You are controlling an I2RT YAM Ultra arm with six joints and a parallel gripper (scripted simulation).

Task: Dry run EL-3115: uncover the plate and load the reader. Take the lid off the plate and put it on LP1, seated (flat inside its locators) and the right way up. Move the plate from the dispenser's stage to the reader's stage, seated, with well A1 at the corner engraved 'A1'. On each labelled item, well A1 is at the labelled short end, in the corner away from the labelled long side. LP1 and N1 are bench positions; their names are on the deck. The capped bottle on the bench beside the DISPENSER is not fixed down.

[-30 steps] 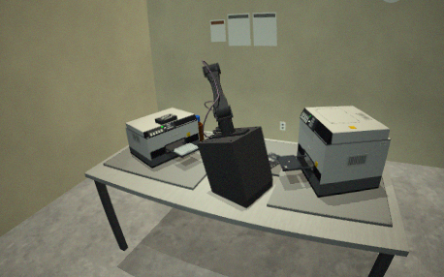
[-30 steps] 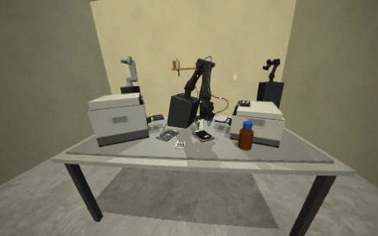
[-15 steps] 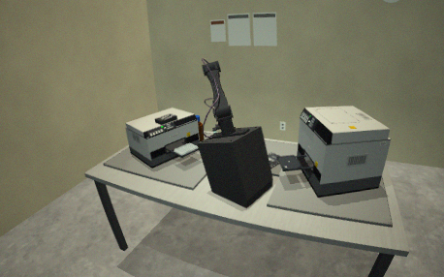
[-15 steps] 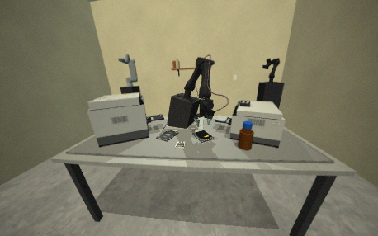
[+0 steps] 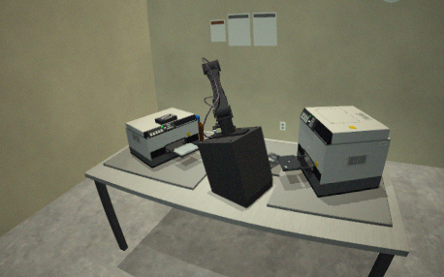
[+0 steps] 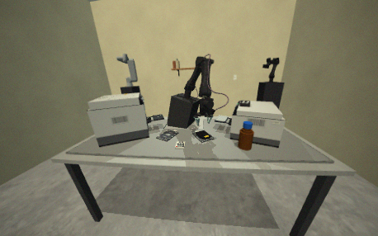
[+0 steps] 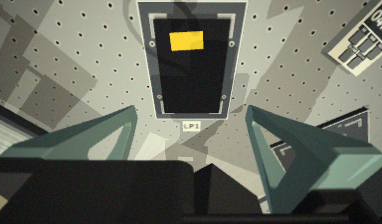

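The pale well plate lies 20 cm behind my hand, 16 cm to the left of it and 2 cm below it. Also, from my hand: dark lid (10 cm below); then brown capped bottle (12 cm ahead, 29 cm to the left); then LP1 tag (9 cm behind, 6 cm to the right, 11 cm below).
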